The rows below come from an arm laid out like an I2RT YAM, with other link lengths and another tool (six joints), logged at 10 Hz.
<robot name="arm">
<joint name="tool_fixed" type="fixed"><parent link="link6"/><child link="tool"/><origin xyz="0.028 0.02 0.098" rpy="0 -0.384 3.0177"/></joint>
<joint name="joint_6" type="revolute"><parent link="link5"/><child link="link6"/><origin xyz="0.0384 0 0.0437" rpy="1.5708 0 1.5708"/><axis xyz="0 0 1"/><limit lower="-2.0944" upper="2.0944"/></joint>
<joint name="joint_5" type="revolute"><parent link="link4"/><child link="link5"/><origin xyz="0.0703 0.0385 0.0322" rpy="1.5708 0 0"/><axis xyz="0 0 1"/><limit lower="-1.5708" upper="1.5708"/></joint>
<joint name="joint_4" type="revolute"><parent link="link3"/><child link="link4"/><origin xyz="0.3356 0.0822 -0.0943" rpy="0 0 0"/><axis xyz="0 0 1"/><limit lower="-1.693" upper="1.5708"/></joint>
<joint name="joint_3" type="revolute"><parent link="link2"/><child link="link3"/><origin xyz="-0.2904 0 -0.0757" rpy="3.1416 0 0"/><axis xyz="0 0 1"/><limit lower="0" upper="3.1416"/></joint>
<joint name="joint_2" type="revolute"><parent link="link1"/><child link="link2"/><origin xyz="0.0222 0.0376 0.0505" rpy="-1.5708 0 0"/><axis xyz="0 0 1"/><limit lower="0" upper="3.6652"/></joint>
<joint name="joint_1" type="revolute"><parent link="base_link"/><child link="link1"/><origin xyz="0 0 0.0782" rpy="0 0 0"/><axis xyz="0 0 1"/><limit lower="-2.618" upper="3.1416"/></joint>
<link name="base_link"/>
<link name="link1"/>
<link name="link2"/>
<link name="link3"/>
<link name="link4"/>
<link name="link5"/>
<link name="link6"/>
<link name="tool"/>
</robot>
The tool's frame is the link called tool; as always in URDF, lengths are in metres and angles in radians.
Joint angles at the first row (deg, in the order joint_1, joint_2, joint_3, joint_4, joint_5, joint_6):
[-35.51 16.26 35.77 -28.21 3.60 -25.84]
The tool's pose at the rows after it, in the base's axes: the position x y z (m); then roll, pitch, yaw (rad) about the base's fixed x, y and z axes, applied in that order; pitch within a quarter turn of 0, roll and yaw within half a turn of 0:
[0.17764, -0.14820, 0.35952, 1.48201, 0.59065, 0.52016]
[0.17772, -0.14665, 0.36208, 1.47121, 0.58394, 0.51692]
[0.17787, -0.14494, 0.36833, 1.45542, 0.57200, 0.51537]
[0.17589, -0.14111, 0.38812, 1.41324, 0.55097, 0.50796]
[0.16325, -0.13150, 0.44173, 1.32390, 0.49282, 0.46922]
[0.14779, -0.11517, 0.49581, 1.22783, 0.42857, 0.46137]
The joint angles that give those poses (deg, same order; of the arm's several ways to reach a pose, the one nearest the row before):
[-35.07 15.73 35.68 -28.04 3.96 -25.66]
[-34.54 15.55 35.77 -27.69 4.31 -25.49]
[-34.28 15.64 36.38 -27.25 4.13 -25.23]
[-34.28 16.17 38.74 -26.72 3.26 -25.14]
[-34.36 18.10 46.10 -26.72 2.82 -24.26]
[-34.27 19.60 53.58 -26.63 0.98 -23.29]

